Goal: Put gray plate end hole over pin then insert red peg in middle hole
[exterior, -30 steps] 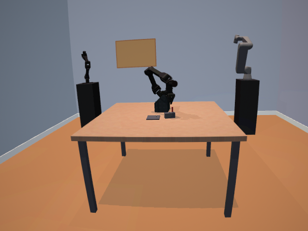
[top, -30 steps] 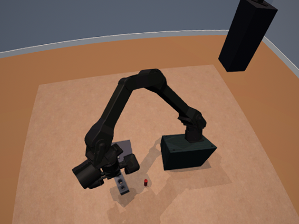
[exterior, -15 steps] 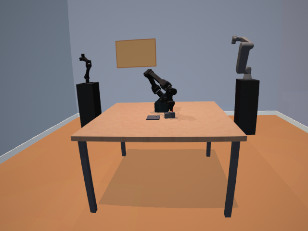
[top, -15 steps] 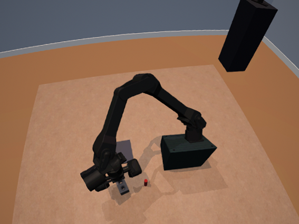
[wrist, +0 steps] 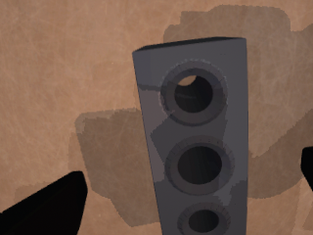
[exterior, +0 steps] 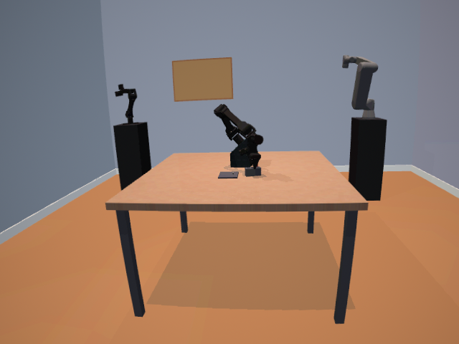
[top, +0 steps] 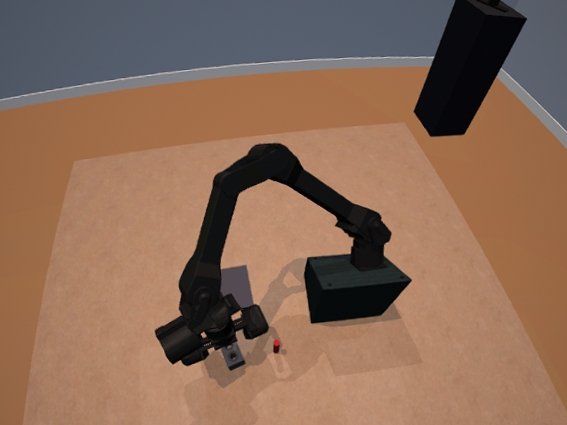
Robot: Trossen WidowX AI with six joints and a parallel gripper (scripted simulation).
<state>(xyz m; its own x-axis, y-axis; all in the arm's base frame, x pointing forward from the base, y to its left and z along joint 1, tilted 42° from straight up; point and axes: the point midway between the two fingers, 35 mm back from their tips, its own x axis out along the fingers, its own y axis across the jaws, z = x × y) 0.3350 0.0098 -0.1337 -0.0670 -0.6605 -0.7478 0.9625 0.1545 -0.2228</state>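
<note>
Now: the gray plate 2 cm below my gripper tip. Round my gripper tip: dark square base (14 cm to the right, 4 cm below); then red peg (11 cm behind, 2 cm to the left, 1 cm below).
</note>
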